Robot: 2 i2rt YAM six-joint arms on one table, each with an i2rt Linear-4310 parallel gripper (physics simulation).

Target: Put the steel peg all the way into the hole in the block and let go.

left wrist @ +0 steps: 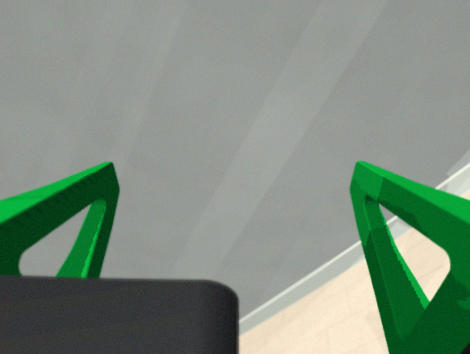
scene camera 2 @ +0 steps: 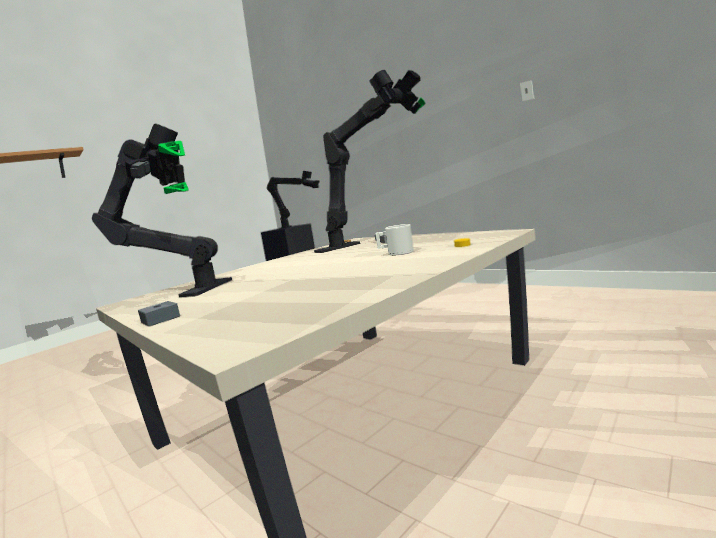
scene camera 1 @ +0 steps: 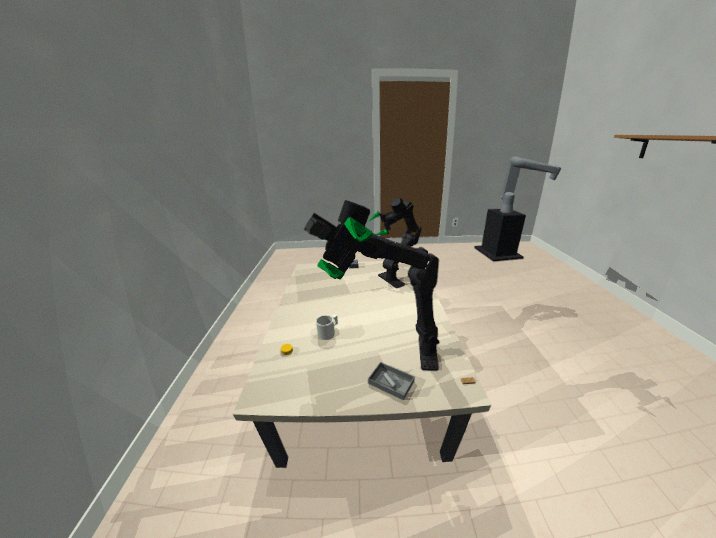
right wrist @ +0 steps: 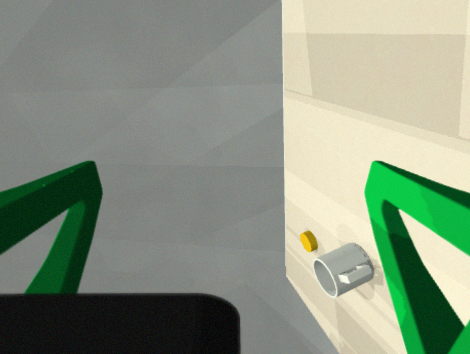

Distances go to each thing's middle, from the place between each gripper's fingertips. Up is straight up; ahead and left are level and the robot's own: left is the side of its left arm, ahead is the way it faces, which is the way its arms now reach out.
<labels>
Now: the grey tray [scene camera 1: 403, 381] 15 cm behind my left hand, 12 cm to the right of it and 56 cm below it. From my left hand the other things lie so: small dark block [scene camera 2: 155, 314] (13 cm behind, 114 cm to the right, 56 cm below); grey mug [scene camera 2: 399, 238] (7 cm ahead, 45 cm to the right, 53 cm below).
The small dark block is 10 cm ahead of my right hand, 19 cm to the right of it and 32 cm below it. Also, from my right hand: grey mug 30 cm ahead, 50 cm to the left, 29 cm below; then grey tray 8 cm ahead, 82 cm to the left, 32 cm below.
</labels>
